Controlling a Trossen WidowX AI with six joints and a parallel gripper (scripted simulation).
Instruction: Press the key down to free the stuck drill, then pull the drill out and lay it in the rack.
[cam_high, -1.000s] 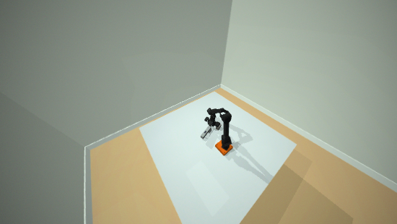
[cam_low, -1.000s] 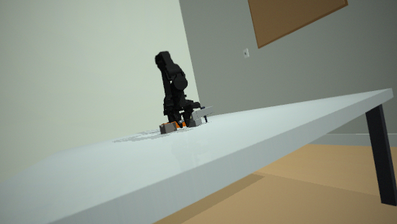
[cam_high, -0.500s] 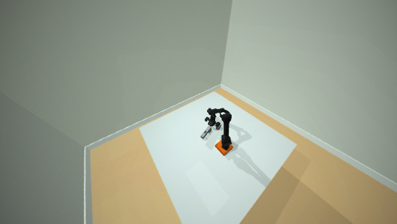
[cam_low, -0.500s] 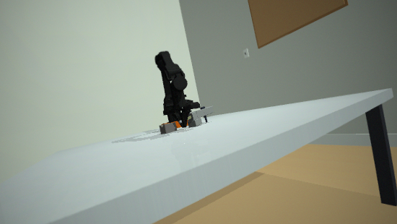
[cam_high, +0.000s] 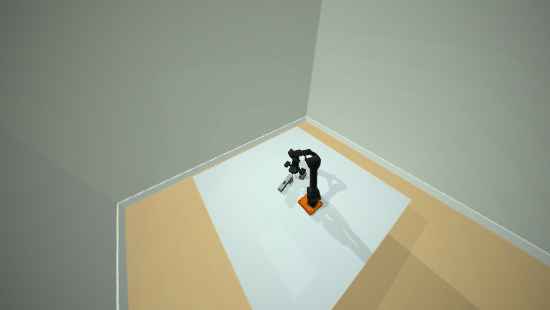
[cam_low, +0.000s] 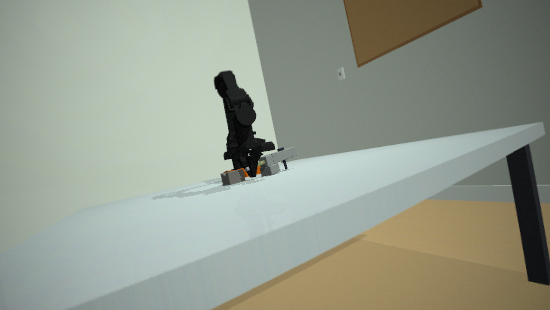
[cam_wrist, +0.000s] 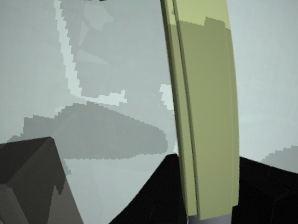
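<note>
Now: gripper tip 4 cm to the right of the drill and 4 cm below it. Round my gripper tip: rack 7 cm behind, 3 cm to the right, 1 cm above.
</note>
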